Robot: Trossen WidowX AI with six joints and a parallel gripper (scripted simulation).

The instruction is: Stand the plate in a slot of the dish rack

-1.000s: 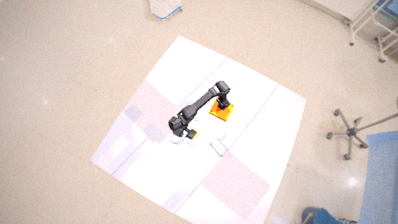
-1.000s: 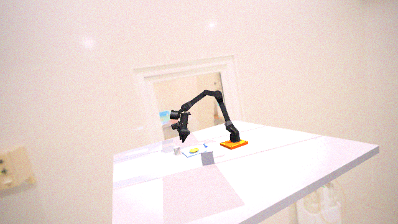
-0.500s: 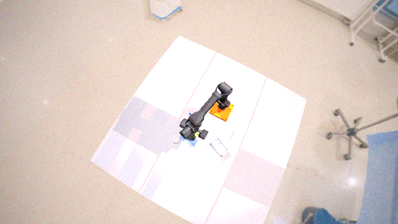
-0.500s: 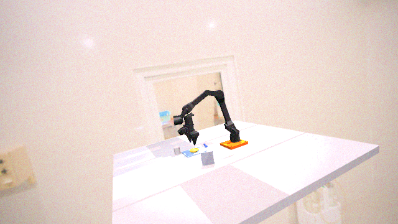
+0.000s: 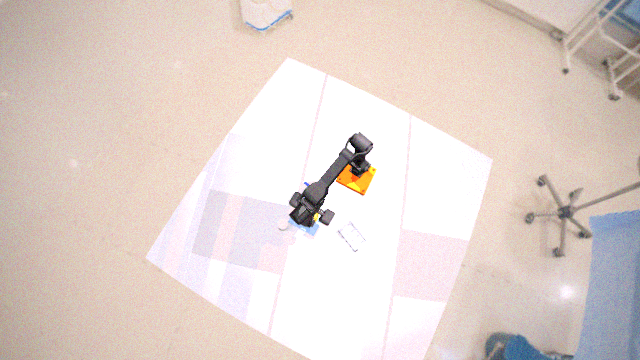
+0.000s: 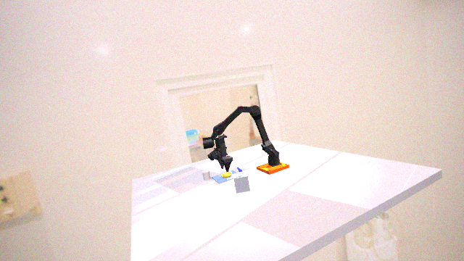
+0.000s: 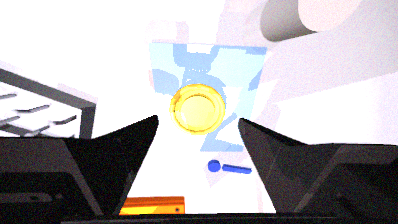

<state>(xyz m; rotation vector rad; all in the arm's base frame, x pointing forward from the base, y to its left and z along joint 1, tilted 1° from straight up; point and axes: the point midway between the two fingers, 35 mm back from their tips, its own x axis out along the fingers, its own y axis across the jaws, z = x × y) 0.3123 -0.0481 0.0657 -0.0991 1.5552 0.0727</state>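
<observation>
My gripper tip is now 30 mm above the plate. Also, from my gripper tip: blue spoon (110 mm behind, 70 mm to the right, 40 mm below); then white cup (110 mm ahead, 70 mm to the right, 20 mm below); then grey dish rack (200 mm to the left, 40 mm behind, 20 mm below).
</observation>
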